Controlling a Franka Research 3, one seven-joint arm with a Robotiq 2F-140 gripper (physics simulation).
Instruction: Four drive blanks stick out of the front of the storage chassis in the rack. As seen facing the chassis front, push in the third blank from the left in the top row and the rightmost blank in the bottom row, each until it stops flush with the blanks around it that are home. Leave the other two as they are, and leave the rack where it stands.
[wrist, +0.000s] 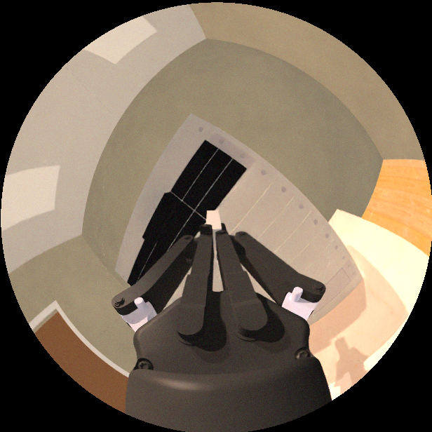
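The storage chassis (197, 175) is a black front crossed by thin pale lines, set at a slant in the light grey rack (155, 185). One black blank (160, 215) on its left side juts past the outline of the others. How far the other blanks stand out cannot be told against the black. My gripper (212, 219) is shut and empty. Its pale fingertips overlap the chassis's right edge near the middle of the view; whether they touch it cannot be told. The fingers and gripper body hide the lower right of the chassis and part of the rack.
Light rack panels (270, 215) with thin slits and a row of round holes lie right of the chassis. A cream surface (385, 250) with shadows is at the right, beside an orange wooden area (405, 192). A brown panel (80, 355) is at lower left. Greenish-grey walls stand behind.
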